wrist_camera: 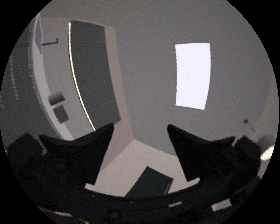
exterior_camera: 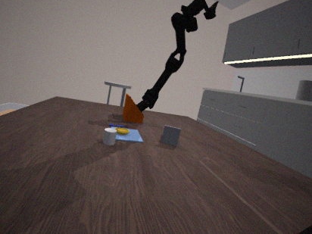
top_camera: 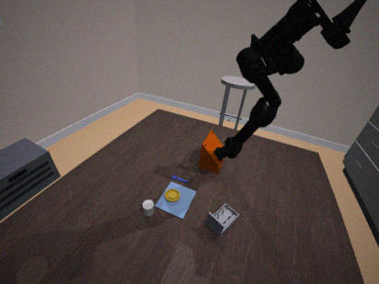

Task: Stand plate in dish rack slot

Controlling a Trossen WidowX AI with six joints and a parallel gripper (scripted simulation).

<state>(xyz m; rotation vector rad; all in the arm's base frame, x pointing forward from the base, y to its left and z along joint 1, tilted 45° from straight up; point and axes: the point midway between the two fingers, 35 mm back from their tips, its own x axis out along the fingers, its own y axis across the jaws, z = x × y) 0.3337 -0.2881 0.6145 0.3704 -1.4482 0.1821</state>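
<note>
My gripper tip is 770 mm above the yellow plate, 320 mm to the left of it and 60 mm short of it. Also, from my gripper tip: grey dish rack 760 mm below, 90 mm to the right, 40 mm ahead; then blue mat 780 mm below, 300 mm to the right, 60 mm ahead; then white cup 760 mm below, 360 mm to the right, 170 mm ahead.
</note>
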